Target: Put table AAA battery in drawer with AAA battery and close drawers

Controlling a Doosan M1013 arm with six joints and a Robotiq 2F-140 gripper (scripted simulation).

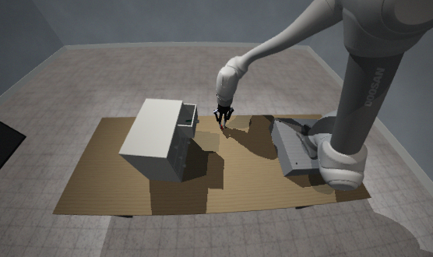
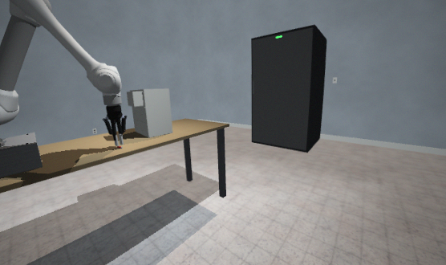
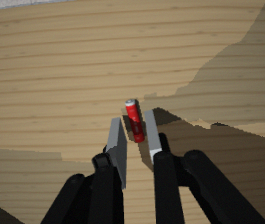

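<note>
Now: the red AAA battery 50 mm below my hand. Round my hand: dark green battery (210 mm ahead, 180 mm above, 100 mm to the left).
</note>
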